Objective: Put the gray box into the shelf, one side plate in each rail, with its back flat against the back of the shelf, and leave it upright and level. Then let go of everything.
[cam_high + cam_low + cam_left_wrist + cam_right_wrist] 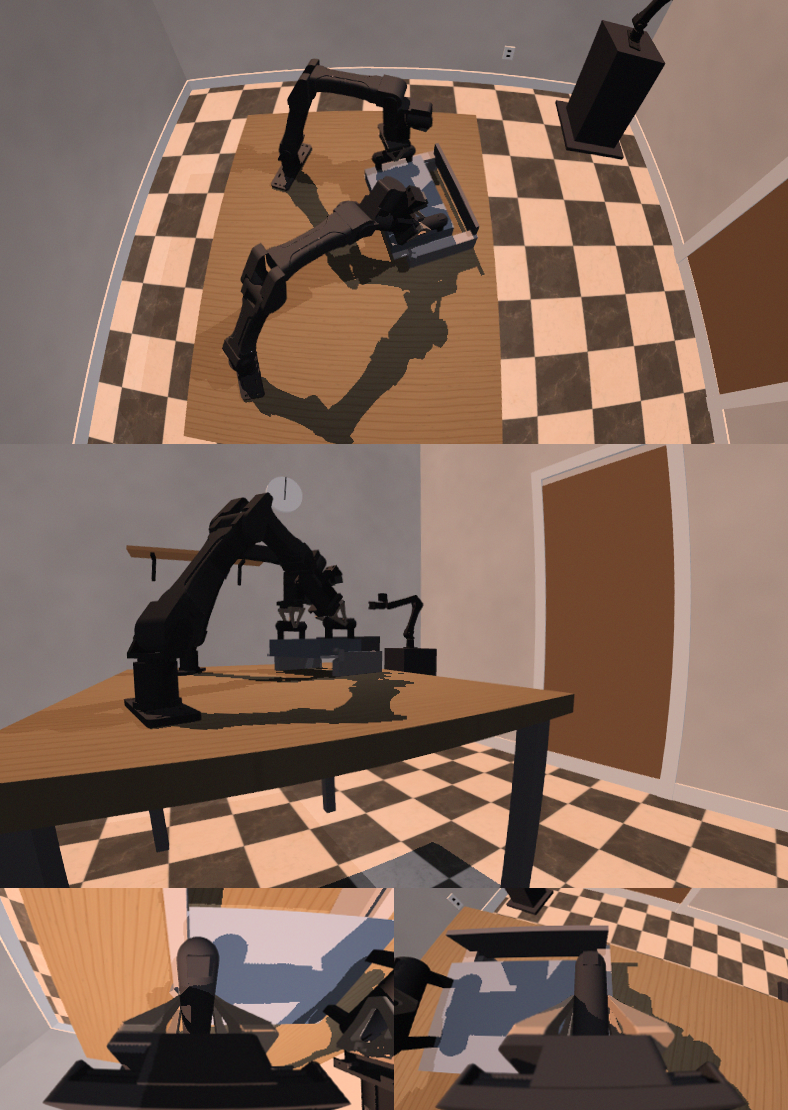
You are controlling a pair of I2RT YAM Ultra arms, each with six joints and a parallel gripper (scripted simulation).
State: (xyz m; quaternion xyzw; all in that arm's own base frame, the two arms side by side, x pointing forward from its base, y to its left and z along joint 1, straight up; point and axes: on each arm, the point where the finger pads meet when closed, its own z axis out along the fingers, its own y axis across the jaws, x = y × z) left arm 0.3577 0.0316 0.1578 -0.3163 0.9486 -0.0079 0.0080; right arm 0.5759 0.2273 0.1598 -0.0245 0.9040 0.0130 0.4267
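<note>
Right now the gray box is 5 cm behind my right hand, 11 cm to the left of it and 5 cm below it. The rest, counted from my right hand: shelf back wall 9 cm ahead, 17 cm to the left, 8 cm below.
The gray box is 11 cm to the right of my left hand, 5 cm below it and 5 cm ahead of it. The rest, counted from my left hand: shelf back wall 19 cm ahead, 8 cm below, 5 cm to the right.
</note>
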